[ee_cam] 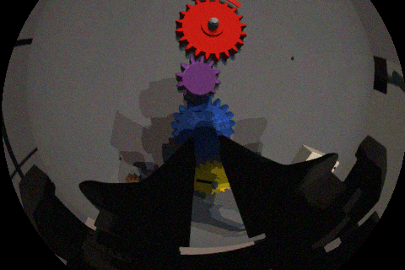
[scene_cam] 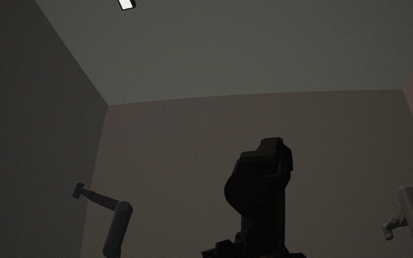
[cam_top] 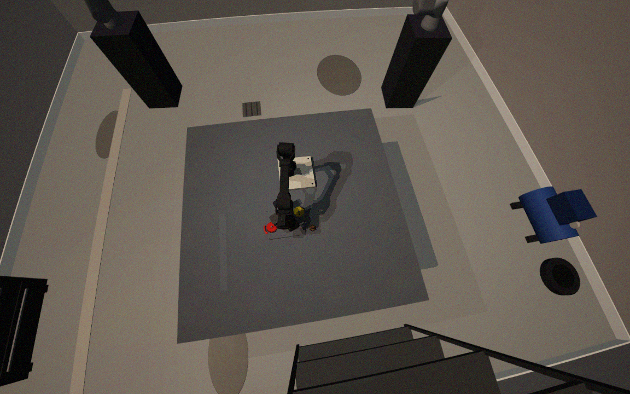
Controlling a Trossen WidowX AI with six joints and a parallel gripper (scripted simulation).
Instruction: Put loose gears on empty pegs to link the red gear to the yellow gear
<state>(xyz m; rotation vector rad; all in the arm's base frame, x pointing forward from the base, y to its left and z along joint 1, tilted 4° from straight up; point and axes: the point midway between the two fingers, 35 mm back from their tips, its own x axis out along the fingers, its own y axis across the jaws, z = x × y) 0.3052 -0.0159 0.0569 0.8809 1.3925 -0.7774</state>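
Now: gripper tip 10 mm above the blue gear. The rest, counted from my gripper tip: yellow gear: 50 mm behind, 70 mm to the left, 20 mm below; then purple gear: 30 mm ahead, 40 mm to the right, 20 mm below; then red gear: 40 mm ahead, 90 mm to the right, 20 mm below.
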